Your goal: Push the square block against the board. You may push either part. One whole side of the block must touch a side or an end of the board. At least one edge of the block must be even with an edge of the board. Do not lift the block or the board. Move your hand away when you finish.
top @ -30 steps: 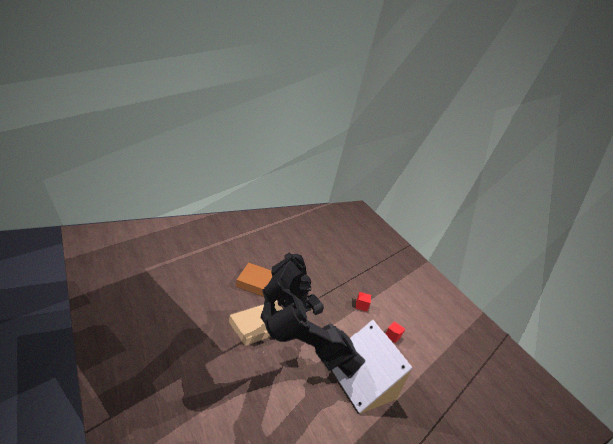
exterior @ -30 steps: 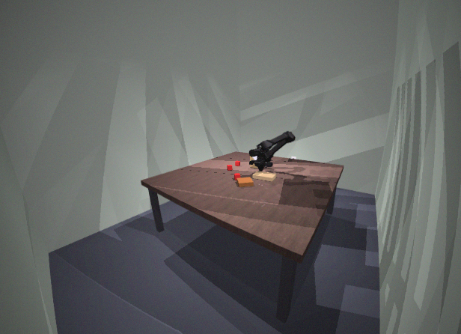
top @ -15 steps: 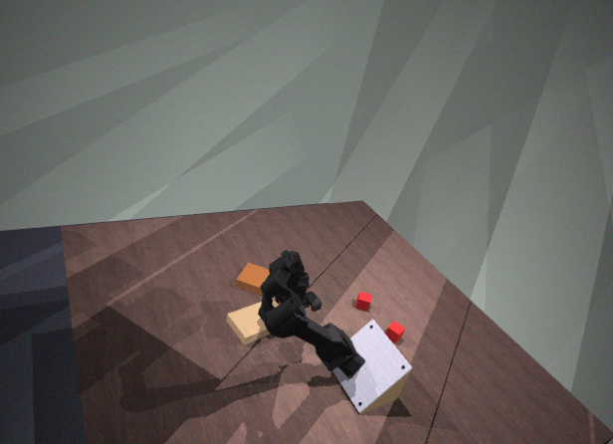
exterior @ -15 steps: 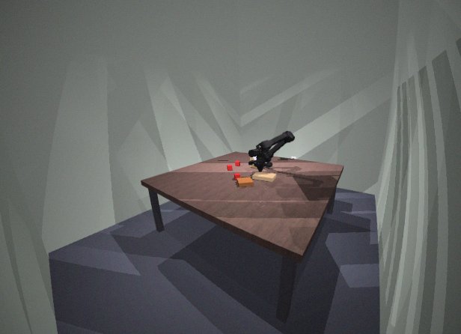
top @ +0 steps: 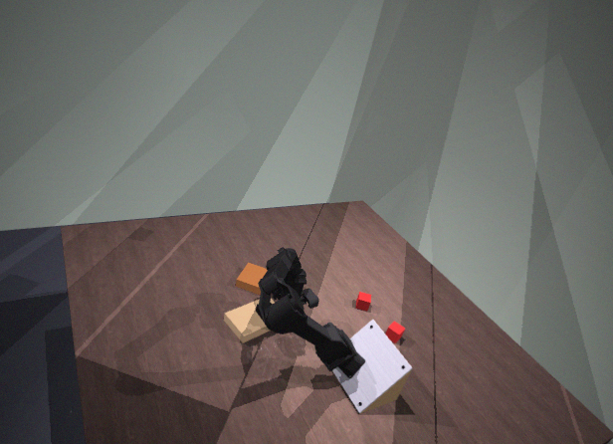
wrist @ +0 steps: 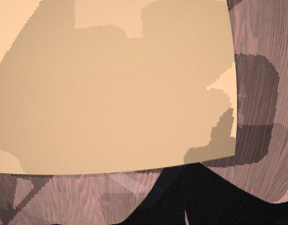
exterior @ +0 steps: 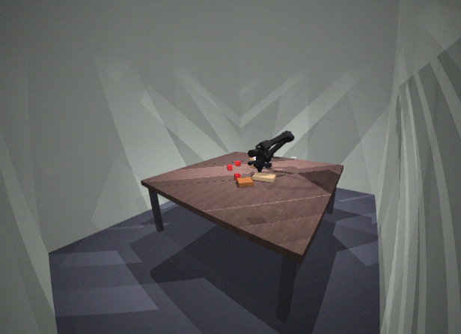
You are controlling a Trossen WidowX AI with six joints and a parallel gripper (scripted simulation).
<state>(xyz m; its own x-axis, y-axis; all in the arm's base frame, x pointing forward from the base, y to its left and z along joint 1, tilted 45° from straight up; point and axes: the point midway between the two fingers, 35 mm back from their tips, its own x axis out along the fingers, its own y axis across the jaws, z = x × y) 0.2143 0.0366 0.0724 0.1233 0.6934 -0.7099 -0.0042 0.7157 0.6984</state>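
Right now the pale board is 50 mm ahead of my gripper tip and 60 mm to the left of it. The rest, counted from my gripper tip: square block (210 mm ahead, 20 mm to the right).
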